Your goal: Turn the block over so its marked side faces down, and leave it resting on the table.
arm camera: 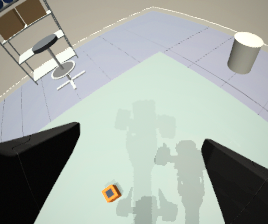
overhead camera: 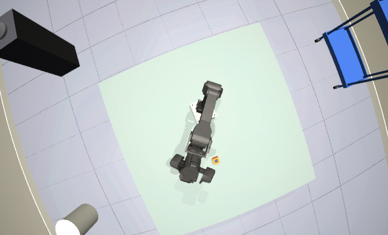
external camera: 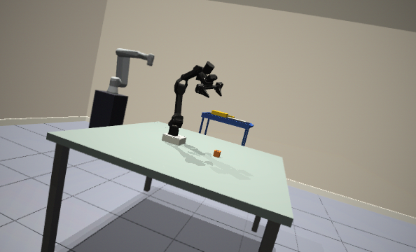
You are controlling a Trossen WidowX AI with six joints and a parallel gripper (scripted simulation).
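My gripper tip is 7 cm short of the orange block, 15 cm to the right of it and 37 cm above it.
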